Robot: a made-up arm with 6 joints. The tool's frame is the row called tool. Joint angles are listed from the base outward.
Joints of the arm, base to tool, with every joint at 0 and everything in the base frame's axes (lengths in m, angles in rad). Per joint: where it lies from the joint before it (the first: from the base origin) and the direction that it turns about. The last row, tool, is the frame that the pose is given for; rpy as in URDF.
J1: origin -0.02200 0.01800 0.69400 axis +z
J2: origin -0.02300 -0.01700 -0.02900 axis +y
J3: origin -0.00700 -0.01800 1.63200 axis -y
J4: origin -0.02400 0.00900 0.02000 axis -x
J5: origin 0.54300 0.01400 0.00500 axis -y
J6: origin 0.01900 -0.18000 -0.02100 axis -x
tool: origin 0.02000 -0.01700 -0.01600 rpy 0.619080 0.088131 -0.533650
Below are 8 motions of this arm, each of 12 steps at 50 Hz.
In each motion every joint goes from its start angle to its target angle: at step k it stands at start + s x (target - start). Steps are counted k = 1, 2, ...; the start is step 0. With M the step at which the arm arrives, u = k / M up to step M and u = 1 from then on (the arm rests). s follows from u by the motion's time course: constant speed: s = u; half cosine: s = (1 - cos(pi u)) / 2; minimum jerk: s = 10 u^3 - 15 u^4 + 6 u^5.
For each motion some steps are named. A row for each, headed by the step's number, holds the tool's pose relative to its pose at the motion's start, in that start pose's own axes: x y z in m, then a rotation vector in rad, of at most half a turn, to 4 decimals.
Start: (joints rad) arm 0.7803 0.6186 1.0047 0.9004 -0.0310 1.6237
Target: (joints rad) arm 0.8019 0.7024 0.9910 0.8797 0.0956 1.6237
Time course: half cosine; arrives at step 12
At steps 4, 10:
4: 0.0076 0.0453 0.0170 0.0185 -0.0236 -0.0077
10: 0.0239 0.1683 0.0671 0.0708 -0.0857 -0.0297

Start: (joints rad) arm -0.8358 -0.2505 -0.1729 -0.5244 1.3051 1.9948
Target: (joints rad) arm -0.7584 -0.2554 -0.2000 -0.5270 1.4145 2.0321
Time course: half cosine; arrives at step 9
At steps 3, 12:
3: -0.0038 -0.0003 0.0006 0.0030 -0.0022 -0.0132
12: -0.0153 -0.0017 0.0021 0.0110 -0.0069 -0.0533

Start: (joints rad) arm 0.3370 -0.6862 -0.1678 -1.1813 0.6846 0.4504
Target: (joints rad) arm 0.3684 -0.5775 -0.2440 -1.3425 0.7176 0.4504
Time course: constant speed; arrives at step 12
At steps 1, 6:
1: 0.0079 -0.0046 -0.0111 -0.0029 0.0013 -0.0203
6: 0.0455 -0.0293 -0.0660 -0.0180 0.0042 -0.1220

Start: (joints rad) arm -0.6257 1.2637 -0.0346 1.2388 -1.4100 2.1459
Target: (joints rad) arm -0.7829 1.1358 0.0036 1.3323 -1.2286 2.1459
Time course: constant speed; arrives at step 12
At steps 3, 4, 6, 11, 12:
3: 0.0024 0.0784 -0.0480 0.0318 0.0095 -0.0567
4: 0.0035 0.1050 -0.0632 0.0424 0.0133 -0.0751
6: 0.0057 0.1593 -0.0922 0.0634 0.0219 -0.1112
11: 0.0124 0.2991 -0.1568 0.1154 0.0487 -0.1965
12: 0.0139 0.3278 -0.1683 0.1256 0.0550 -0.2127

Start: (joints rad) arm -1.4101 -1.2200 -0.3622 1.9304 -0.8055 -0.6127
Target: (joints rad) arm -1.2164 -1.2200 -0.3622 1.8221 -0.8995 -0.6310
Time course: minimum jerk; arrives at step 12
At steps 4, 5, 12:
4: 0.0402 -0.0097 -0.0432 0.0304 0.0486 0.0053
5: 0.0659 -0.0149 -0.0720 0.0495 0.0806 0.0093
12: 0.1832 -0.0263 -0.2160 0.1328 0.2362 0.0328

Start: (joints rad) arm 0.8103 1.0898 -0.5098 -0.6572 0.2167 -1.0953
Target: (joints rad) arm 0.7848 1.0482 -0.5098 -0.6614 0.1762 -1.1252
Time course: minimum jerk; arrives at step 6
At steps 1, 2, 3, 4, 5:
1: -0.0018 0.0000 0.0015 0.0016 0.0016 -0.0009
2: -0.0105 -0.0002 0.0090 0.0094 0.0093 -0.0052
3: -0.0248 -0.0007 0.0217 0.0222 0.0222 -0.0124
4: -0.0391 -0.0013 0.0344 0.0350 0.0350 -0.0196
5: -0.0476 -0.0018 0.0422 0.0427 0.0428 -0.0239

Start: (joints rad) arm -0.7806 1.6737 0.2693 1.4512 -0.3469 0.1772
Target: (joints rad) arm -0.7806 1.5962 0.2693 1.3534 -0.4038 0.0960
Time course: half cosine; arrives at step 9
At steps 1, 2, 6, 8, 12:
1: -0.0022 -0.0042 0.0001 0.0044 0.0033 -0.0030
2: -0.0087 -0.0162 0.0004 0.0172 0.0129 -0.0116
6: -0.0586 -0.1020 0.0013 0.1117 0.0812 -0.0728
8: -0.0768 -0.1310 0.0010 0.1451 0.1044 -0.0934
12: -0.0794 -0.1350 0.0010 0.1497 0.1075 -0.0961

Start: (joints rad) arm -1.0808 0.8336 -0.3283 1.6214 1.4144 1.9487
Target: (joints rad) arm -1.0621 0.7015 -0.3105 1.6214 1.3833 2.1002
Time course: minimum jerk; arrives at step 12
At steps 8, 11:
8: 0.0880 -0.1573 0.0435 -0.2050 -0.0979 0.0778
11: 0.1108 -0.1971 0.0579 -0.2582 -0.1231 0.0978

